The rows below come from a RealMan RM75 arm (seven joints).
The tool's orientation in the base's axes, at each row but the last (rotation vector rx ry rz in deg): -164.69 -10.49 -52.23; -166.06 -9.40 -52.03; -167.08 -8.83 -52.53; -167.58 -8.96 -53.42; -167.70 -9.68 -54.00; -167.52 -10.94 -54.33; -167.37 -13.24 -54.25; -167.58 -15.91 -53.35; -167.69 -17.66 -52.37; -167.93 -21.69 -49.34
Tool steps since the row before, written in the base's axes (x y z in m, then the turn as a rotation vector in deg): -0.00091 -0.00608 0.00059 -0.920 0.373 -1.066; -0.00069 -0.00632 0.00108 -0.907 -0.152 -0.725; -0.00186 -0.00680 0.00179 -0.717 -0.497 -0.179; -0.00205 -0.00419 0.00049 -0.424 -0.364 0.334; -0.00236 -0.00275 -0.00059 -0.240 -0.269 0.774; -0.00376 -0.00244 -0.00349 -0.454 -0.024 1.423; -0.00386 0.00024 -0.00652 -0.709 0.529 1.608; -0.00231 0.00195 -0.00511 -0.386 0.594 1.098; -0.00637 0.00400 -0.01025 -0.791 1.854 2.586; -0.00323 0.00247 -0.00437 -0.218 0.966 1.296
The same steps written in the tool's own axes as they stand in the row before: -0.00087 0.00581 -0.00191 -1.335 -0.424 0.401; -0.00040 0.00609 -0.00207 -1.167 0.076 0.063; -0.00098 0.00644 -0.00324 -0.723 0.415 -0.313; -0.00170 0.00390 -0.00197 -0.178 0.300 -0.550; -0.00248 0.00245 -0.00114 0.236 0.218 -0.791; -0.00531 0.00197 0.00040 0.470 -0.068 -1.416; -0.00689 -0.00078 0.00307 0.443 -0.657 -1.655; -0.00451 -0.00234 0.00307 0.416 -0.659 -1.049; -0.01027 -0.00526 0.00535 1.154 -1.972 -2.352; -0.00445 -0.00324 0.00230 0.731 -0.979 -1.080
